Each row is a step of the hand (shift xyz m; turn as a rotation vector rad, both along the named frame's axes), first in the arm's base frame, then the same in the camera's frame.
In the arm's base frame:
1: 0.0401 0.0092 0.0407 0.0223 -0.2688 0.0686
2: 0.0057 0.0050 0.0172 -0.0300 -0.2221 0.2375
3: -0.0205 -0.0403 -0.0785 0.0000 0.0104 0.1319
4: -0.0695 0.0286 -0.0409 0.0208 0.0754 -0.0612
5: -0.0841 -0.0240 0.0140 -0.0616 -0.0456 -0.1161
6: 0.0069 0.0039 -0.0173 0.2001 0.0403 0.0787
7: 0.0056 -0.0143 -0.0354 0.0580 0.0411 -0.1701
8: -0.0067 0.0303 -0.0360 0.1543 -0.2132 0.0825
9: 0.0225 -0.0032 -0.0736 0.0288 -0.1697 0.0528
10: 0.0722 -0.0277 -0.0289 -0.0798 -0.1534 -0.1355
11: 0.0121 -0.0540 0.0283 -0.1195 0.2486 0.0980
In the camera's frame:
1: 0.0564 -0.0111 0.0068 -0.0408 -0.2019 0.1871
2: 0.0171 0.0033 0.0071 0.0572 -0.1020 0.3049
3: -0.0810 -0.0317 -0.0252 0.0927 0.0325 0.0887
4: -0.0610 0.0581 -0.0150 0.0004 0.0315 -0.0942
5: -0.0532 0.0385 0.0595 -0.1345 -0.0164 -0.0314
6: -0.0058 -0.0047 -0.0175 0.1956 -0.0830 -0.0522
7: -0.0256 -0.0209 -0.0199 -0.0621 -0.0383 -0.1693
8: -0.0171 0.0201 -0.0395 0.0736 -0.2422 0.1096
9: -0.0364 -0.0306 -0.0606 -0.0100 -0.1351 0.1186
10: 0.0161 -0.0722 -0.0366 -0.1997 -0.0889 0.0218
11: 0.0064 -0.0427 0.0447 0.0834 0.2802 -0.0149

